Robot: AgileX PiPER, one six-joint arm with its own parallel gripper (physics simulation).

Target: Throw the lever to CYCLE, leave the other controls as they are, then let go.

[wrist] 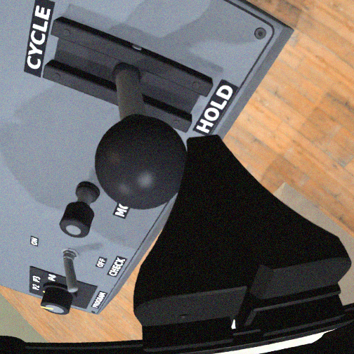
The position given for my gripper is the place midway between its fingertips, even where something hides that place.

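Black mode knob [76, 220] in my sight. Lever [139, 162] too. Also my gripper [203, 153].
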